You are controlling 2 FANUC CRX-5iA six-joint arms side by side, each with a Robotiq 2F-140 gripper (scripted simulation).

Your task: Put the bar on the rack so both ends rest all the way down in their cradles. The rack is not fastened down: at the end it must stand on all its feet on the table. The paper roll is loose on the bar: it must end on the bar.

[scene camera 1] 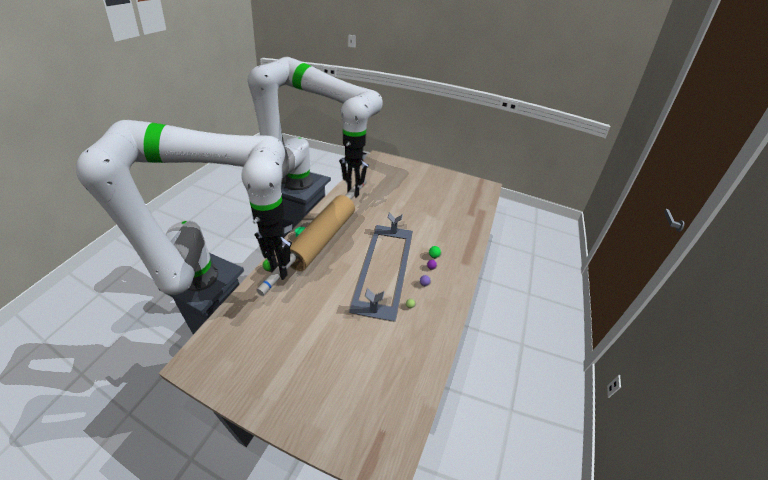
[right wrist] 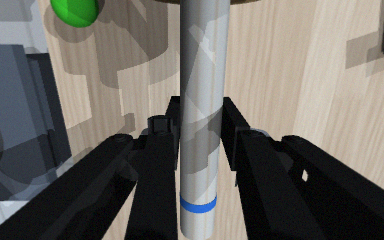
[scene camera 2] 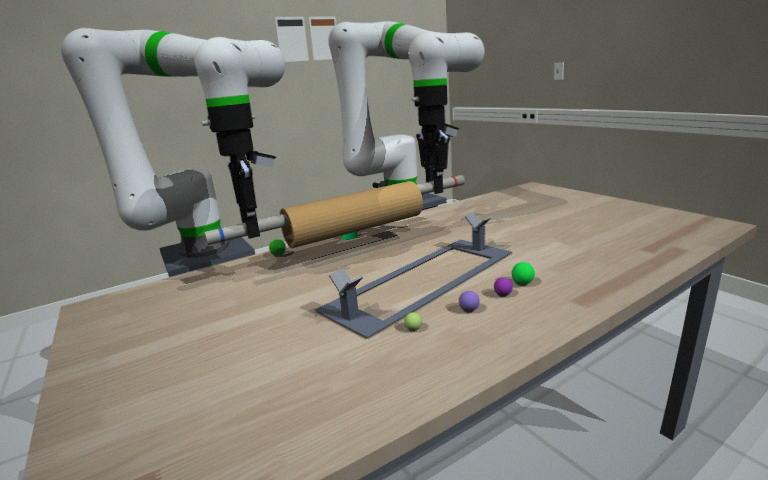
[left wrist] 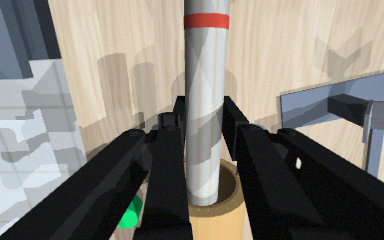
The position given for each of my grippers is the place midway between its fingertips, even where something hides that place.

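On scene camera 2 I can see my left gripper (scene camera 2: 434, 191) and my right gripper (scene camera 2: 252, 235), and there's a grey bar (scene camera 2: 236, 231), a dark rack (scene camera 2: 365, 324) and a paper roll (scene camera 2: 312, 222) as well. Scene camera 1 gives me the rack (scene camera 1: 372, 309), the roll (scene camera 1: 307, 245) and my left gripper (scene camera 1: 353, 195). And in the left wrist view, there's my left gripper again (left wrist: 202, 109).
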